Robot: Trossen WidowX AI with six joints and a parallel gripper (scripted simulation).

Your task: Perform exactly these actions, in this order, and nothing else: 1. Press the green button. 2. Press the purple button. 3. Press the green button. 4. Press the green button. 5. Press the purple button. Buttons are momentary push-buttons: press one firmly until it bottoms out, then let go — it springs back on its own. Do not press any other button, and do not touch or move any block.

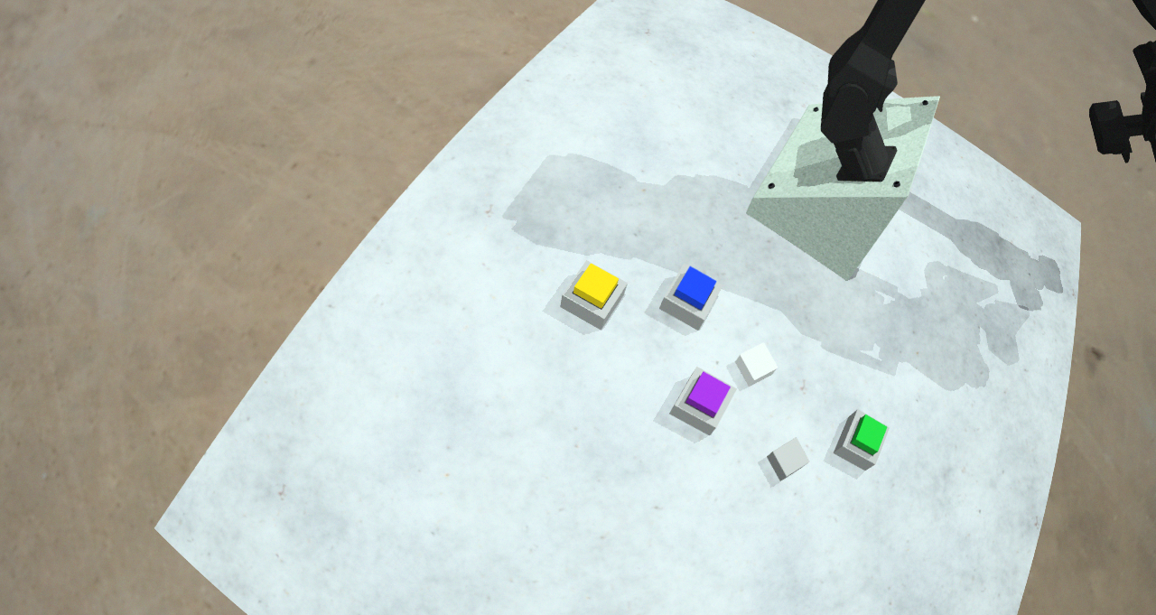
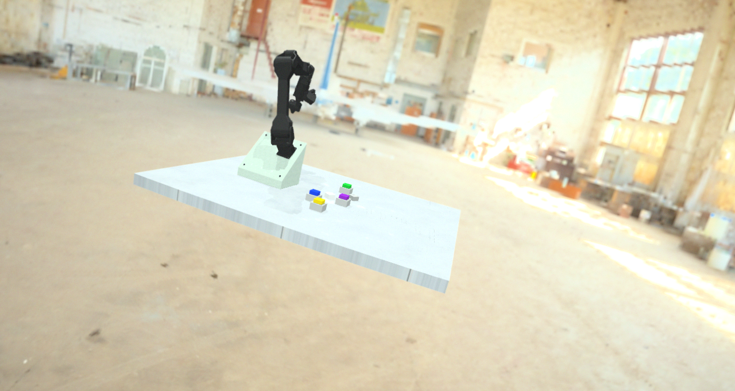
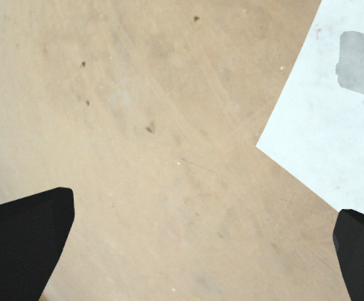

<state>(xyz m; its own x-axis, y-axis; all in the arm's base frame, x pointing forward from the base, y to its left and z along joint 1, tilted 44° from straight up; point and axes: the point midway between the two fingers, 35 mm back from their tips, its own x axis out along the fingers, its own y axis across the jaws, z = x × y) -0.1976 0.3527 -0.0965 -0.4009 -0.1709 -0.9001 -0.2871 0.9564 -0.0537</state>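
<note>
My gripper tip is 44 cm short of the green button, 26 cm above it and 18 cm to the left of it. From my gripper tip the other things lie so: white block 44 cm ahead, 33 cm to the right, 28 cm below; grey block 51 cm ahead, 28 cm below, 25 cm to the right; blue button 43 cm to the right, 42 cm ahead, 26 cm below.
</note>
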